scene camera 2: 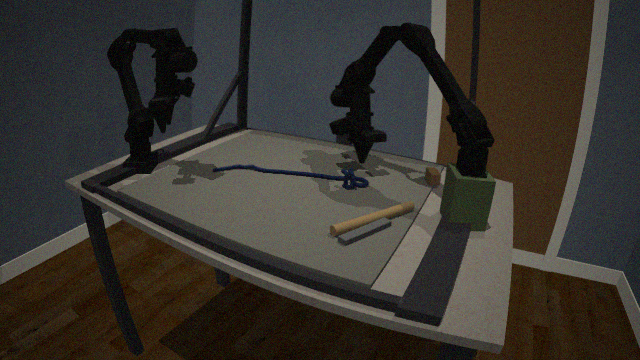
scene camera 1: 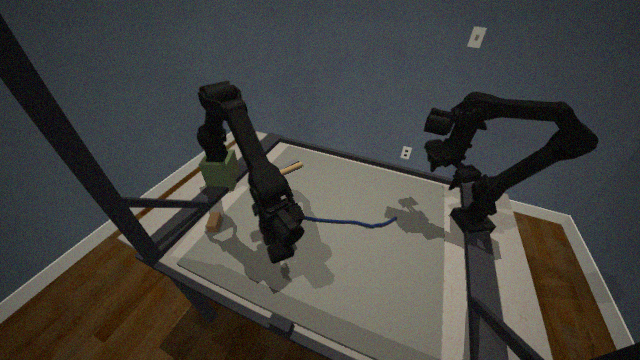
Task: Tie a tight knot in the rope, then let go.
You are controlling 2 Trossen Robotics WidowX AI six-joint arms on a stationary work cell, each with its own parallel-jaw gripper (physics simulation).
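Places are measured from the left arm's base along level axes (x ahead, y left, z up), in metres.
Pixels of known places: left gripper, fingertip midpoint: (scene camera 2: pixel 361 163) (scene camera 1: pixel 273 242); right gripper, fingertip midpoint: (scene camera 2: pixel 166 128) (scene camera 1: pixel 440 180); left arm's base, link origin: (scene camera 2: pixel 471 171) (scene camera 1: pixel 217 156); right arm's base, link origin: (scene camera 2: pixel 140 157) (scene camera 1: pixel 474 217).
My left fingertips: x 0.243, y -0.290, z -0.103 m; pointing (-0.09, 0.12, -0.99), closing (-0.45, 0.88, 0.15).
Note:
Ahead of a thing's pixels: the offset from my left fingertips to its top centre. "spot": to the spot under its first point. Level surfaces: height alone.
A blue rope {spot: dx +0.240, dy +0.089, dz -0.004 m} (scene camera 1: pixel 350 222) (scene camera 2: pixel 300 174) lies on the grey mat {dz -0.011 m} (scene camera 1: pixel 380 280) (scene camera 2: pixel 225 215). In scene camera 2 a small looped tangle {spot: dx +0.020, dy +0.162, dz +0.014 m} (scene camera 2: pixel 354 179) shows at its right end, and the rest runs left, almost straight. In scene camera 1 the tangle is hidden behind the left arm. My left gripper (scene camera 1: pixel 281 252) (scene camera 2: pixel 362 161) points down, shut and empty, above the mat and behind the tangle as seen in scene camera 2. My right gripper (scene camera 1: pixel 444 172) (scene camera 2: pixel 162 129) is open and empty, raised near its own base, away from the rope.
A green box {dx -0.243, dy +0.290, dz +0.103 m} (scene camera 1: pixel 220 175) (scene camera 2: pixel 465 205) stands by the left arm's base. A small wooden block {dx -0.201, dy +0.068, dz +0.019 m} (scene camera 1: pixel 214 221) (scene camera 2: pixel 433 177) lies near the mat's edge. A wooden rod {dx -0.029, dy +0.329, dz +0.010 m} (scene camera 1: pixel 292 168) (scene camera 2: pixel 372 218) lies beside a flat grey bar {dx -0.008, dy +0.382, dz +0.001 m} (scene camera 2: pixel 365 232). Dark frame posts rise at the table's edge.

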